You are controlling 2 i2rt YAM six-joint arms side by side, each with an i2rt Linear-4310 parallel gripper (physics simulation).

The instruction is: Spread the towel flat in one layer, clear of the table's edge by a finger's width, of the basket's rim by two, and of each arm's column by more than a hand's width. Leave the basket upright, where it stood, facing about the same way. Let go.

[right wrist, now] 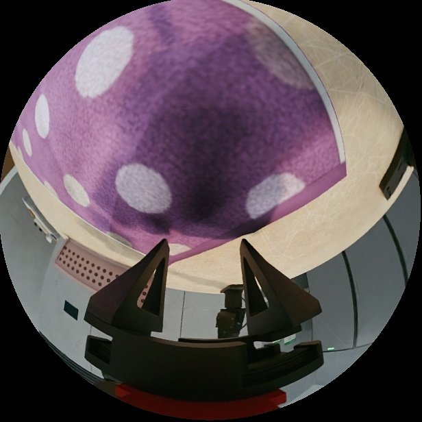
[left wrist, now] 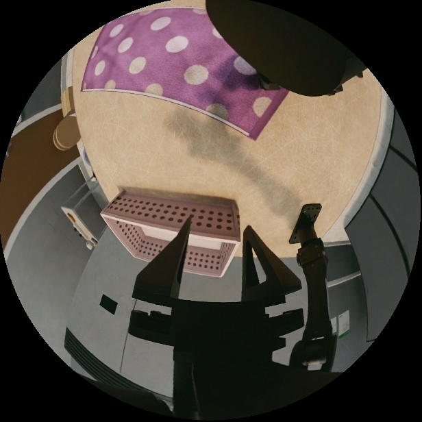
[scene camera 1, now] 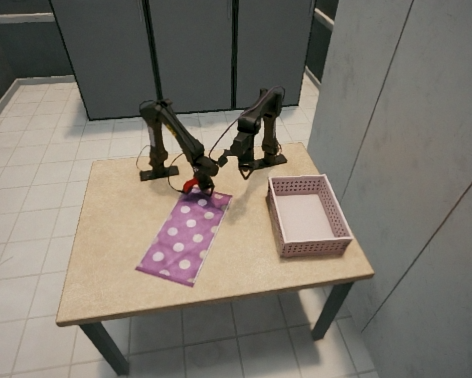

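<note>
The purple towel with white dots (scene camera 1: 185, 237) (left wrist: 165, 70) (right wrist: 200, 100) lies as a long strip left of the basket, with slight creases; I cannot tell whether it is one layer. Its back end lies under my right gripper (scene camera 1: 209, 192) (right wrist: 204, 241), which is open just above the towel's back edge, with no cloth between its fingertips. My left gripper (scene camera 1: 245, 173) (left wrist: 218, 225) is open and empty, raised near the back of the table. The pink basket (scene camera 1: 314, 243) (left wrist: 165, 212) (right wrist: 90, 266) stands upright at the right. In the left wrist view, my right arm hides part of the towel.
The right arm's base (scene camera 1: 159, 174) stands at the table's back left, and the left arm's base (scene camera 1: 274, 160) at the back right, behind the basket. The wooden table (scene camera 1: 110, 235) shows around the towel, including a strip before its front edge. A grey wall (scene camera 1: 420, 150) rises at the right.
</note>
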